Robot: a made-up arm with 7 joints. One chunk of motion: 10 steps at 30 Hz.
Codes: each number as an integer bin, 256 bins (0 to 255) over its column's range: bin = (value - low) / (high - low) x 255, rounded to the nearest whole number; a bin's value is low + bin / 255 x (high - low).
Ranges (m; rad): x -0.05..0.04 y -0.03..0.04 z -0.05..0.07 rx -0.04..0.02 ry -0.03..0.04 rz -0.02..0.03
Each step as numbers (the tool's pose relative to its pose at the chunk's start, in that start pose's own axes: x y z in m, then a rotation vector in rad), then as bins.
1 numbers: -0.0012 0.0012 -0.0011 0.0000 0.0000 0.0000
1 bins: 138 114 104 170 109 102
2 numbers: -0.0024 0.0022 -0.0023 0.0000 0.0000 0.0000
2 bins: 135 117 101 170 109 102
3 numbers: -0.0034 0.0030 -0.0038 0.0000 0.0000 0.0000
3 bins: 132 120 98 170 109 102
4 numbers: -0.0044 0.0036 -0.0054 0.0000 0.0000 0.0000
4 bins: 129 122 95 170 109 102
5 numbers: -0.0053 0.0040 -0.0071 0.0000 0.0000 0.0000
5 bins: 127 124 91 170 109 102
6 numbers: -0.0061 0.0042 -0.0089 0.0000 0.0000 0.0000
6 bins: 124 125 87 170 109 102
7 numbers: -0.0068 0.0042 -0.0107 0.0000 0.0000 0.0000
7 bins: 122 125 84 170 109 102
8 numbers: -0.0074 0.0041 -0.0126 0.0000 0.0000 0.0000
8 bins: 121 124 79 170 109 102
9 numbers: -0.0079 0.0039 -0.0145 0.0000 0.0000 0.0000
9 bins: 119 123 75 170 109 102
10 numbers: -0.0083 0.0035 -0.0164 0.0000 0.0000 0.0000
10 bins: 118 122 71 170 109 102
